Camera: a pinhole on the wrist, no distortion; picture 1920 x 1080 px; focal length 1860.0 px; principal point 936.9 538.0 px. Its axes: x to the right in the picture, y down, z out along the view. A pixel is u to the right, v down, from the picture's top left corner.
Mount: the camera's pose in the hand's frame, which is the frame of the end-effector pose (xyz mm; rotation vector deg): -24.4 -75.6 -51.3 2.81 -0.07 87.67
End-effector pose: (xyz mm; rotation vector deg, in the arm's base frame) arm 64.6 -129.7 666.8 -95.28 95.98 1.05
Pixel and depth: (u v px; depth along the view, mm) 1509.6 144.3 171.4
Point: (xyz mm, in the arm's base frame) 152.1 -89.6 586.1
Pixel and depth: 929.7 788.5 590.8
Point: 399.0 203.0 372.1
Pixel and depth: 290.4 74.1 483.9
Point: 513.8 -44.0 442.2
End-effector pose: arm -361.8 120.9 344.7 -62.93 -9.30 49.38
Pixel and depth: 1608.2 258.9 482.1
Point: -580.0 490.6 466.4
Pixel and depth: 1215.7 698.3 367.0
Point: -537.6 312.6 535.3
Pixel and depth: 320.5 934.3 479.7
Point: -530.7 300.2 786.8
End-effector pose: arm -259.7 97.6 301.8 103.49 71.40 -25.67
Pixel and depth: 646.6 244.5 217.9
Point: -328.8 -13.3 146.7
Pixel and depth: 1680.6 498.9 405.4
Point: -131.4 -200.9 133.6
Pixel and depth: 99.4 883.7 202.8
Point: -411.4 -37.7 182.6
